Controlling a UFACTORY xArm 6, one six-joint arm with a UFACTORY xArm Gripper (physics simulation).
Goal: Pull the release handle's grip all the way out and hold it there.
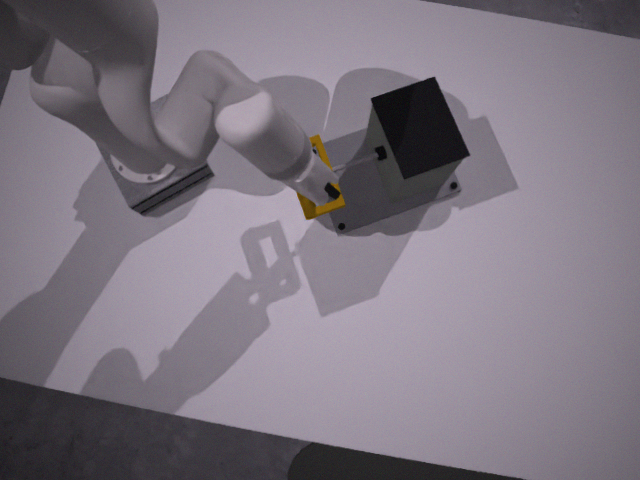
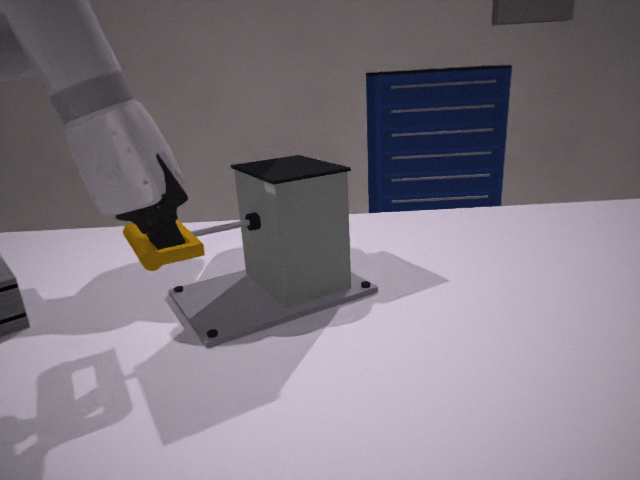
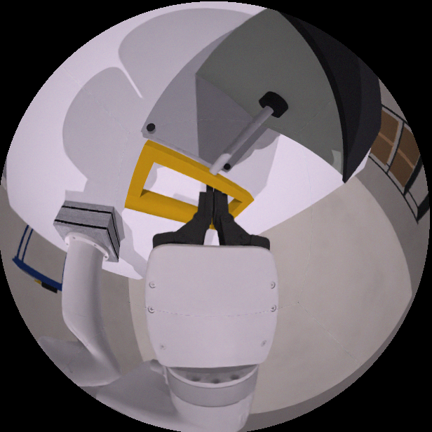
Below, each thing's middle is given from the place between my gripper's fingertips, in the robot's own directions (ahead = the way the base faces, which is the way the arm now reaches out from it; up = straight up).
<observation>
My hand is 80 mm short of the grey base plate (image 2: 221, 309), 100 mm to the right of it and 90 mm above it.
</observation>
